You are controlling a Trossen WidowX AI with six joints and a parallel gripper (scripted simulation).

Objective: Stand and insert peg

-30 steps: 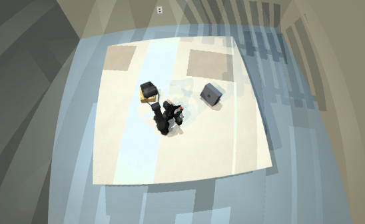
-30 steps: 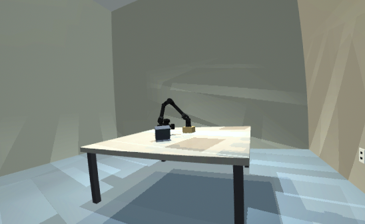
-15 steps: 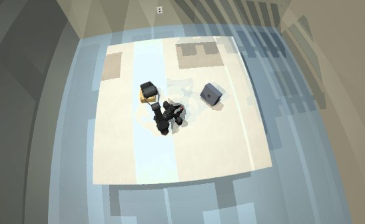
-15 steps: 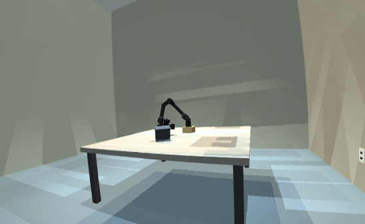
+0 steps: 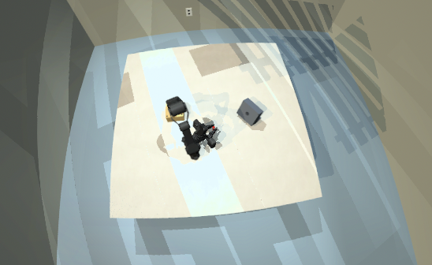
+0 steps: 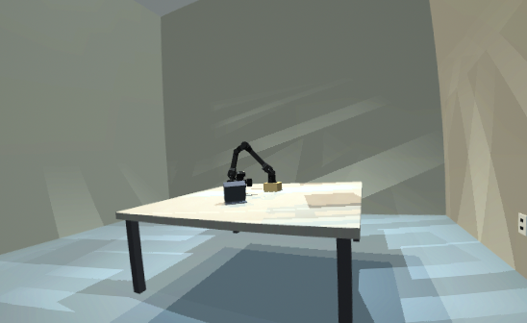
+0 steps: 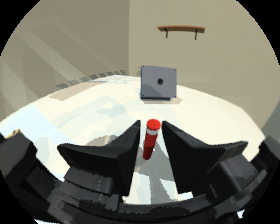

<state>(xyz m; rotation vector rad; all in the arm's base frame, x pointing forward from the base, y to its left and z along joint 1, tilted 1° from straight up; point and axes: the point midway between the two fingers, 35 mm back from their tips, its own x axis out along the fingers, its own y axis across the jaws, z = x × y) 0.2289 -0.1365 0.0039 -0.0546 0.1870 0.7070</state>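
My gripper tip is 10 mm past the red peg, 10 mm to the left of it and 10 mm above it. Round my gripper tip: grey sloped panel 210 mm ahead, 110 mm to the left.
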